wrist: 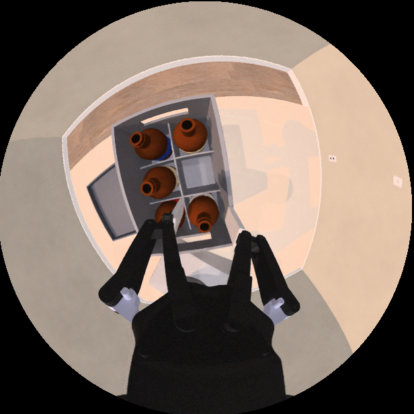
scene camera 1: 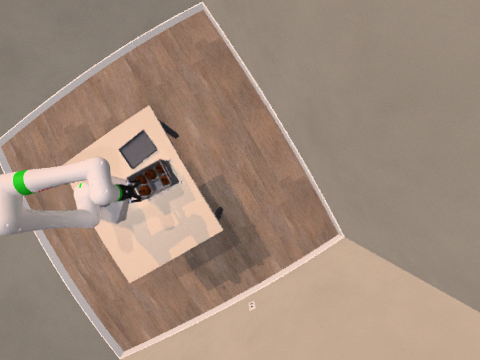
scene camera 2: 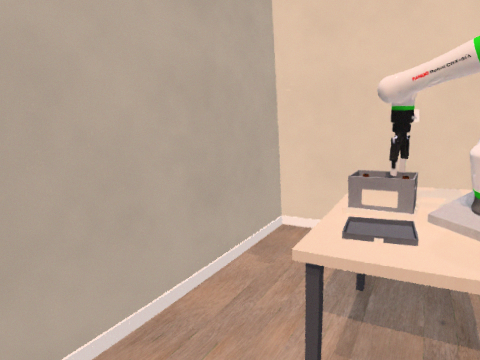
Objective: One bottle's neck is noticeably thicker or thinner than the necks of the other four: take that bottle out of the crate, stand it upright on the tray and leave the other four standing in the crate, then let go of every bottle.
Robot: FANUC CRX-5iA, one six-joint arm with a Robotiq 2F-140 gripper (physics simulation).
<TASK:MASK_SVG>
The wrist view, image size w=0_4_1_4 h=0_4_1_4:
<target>gripper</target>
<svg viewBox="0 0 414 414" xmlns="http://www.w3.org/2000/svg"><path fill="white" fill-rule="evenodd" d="M179 198L173 210L162 214L162 222L155 222L152 218L144 221L128 247L116 273L98 291L99 299L131 322L134 333L135 345L128 374L126 401L149 409L174 414L235 414L253 411L284 401L286 394L282 362L272 348L272 335L274 333L274 325L296 313L300 309L300 304L288 288L270 245L263 235L251 236L251 233L245 230L234 208L228 206L224 222L235 249L227 283L205 286L196 282L187 282L183 267L181 267L175 233L183 214L184 198ZM251 261L263 304L262 311L250 301L252 276L250 276ZM162 239L167 292L139 311L138 304L140 300L137 294L142 284L144 272L155 241Z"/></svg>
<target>brown bottle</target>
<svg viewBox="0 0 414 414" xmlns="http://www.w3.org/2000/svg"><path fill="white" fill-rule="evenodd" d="M183 118L173 128L173 141L184 153L198 153L202 151L206 142L206 127L202 122L194 118Z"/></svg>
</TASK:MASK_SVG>
